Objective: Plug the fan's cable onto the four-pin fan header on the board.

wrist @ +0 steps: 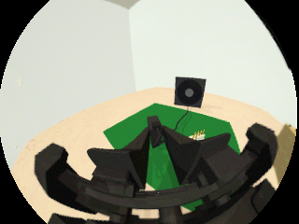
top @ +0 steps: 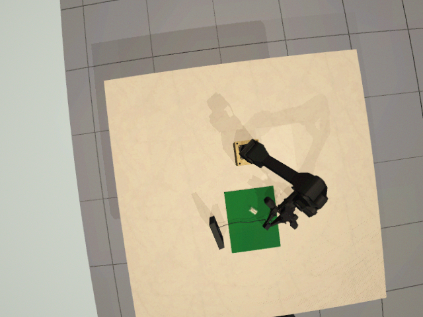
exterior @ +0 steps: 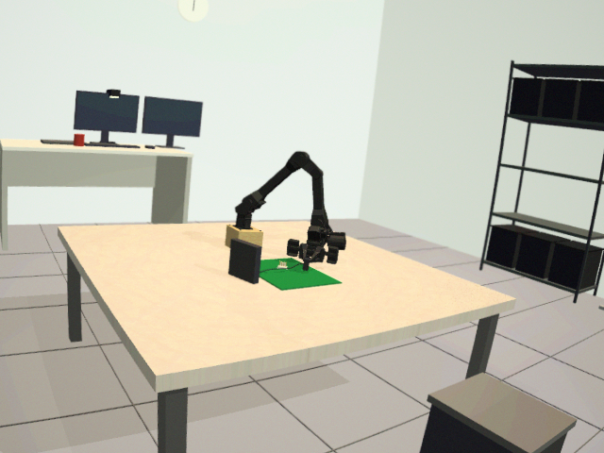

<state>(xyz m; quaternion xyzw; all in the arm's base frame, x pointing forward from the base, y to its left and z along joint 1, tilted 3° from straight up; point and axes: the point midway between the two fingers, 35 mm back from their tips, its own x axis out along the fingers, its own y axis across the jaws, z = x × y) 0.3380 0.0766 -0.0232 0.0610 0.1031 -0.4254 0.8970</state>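
Right now the green board is 60 mm to the right of my gripper tip, 60 mm below it and 20 mm behind it. From my gripper tip the other things lie so: dark plug (10 mm below); then black fan (230 mm to the right, 20 mm behind, 10 mm above); then four-pin header (70 mm behind, 50 mm to the right, 40 mm below).
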